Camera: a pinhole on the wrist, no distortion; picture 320 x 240 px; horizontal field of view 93.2 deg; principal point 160.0 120.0 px. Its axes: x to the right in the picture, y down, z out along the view. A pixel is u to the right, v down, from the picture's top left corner.
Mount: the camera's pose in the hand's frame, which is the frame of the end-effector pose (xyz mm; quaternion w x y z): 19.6 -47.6 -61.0 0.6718 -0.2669 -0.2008 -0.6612
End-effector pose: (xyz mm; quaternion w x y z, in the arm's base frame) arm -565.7 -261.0 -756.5 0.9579 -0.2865 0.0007 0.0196
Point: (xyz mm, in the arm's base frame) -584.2 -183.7 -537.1
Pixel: 289 75
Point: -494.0 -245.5 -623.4
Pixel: 302 158
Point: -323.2 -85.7 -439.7
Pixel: 273 200
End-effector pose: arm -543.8 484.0 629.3 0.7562 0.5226 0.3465 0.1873
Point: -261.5 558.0 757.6
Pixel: 156 189
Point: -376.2 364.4 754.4
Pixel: 198 94
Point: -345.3 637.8 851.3
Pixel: 89 176
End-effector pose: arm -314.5 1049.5 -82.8 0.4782 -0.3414 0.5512 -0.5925
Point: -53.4 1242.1 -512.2
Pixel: 53 34
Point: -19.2 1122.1 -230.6
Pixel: 150 41
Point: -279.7 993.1 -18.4
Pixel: 308 126
